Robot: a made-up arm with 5 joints.
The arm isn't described. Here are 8 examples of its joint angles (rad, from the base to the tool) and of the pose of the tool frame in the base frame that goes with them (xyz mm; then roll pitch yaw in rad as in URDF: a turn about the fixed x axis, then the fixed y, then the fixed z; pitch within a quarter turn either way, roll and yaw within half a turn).
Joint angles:
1: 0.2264 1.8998 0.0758 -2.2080 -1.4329
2: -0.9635 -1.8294 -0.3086 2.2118 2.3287
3: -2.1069 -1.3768 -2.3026 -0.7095 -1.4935
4: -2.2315 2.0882 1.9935 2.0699 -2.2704
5: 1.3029 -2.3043 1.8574 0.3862 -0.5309
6: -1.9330 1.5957 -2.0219 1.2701 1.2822
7: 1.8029 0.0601 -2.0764 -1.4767 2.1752
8: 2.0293 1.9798 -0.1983 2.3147 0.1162
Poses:
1: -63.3 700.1 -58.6 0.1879 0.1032 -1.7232
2: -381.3 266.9 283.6 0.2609 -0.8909 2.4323
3: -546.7 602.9 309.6 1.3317 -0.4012 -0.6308
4: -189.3 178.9 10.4 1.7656 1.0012 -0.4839
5: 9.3 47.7 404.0 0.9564 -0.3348 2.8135
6: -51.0 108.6 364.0 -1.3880 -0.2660 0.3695
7: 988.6 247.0 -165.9 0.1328 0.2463 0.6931
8: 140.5 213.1 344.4 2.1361 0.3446 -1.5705
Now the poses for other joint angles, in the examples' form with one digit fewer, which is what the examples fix.
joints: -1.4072 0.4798 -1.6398 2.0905 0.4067
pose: -196 10 149 -2.812 -0.363 0.640
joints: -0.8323 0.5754 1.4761 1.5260 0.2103
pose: -249 203 88 -0.777 -0.301 2.111
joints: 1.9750 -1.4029 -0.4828 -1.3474 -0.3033
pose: 452 -360 406 2.417 1.192 -0.265
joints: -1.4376 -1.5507 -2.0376 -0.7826 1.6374
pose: -744 538 -271 -1.707 0.961 2.569
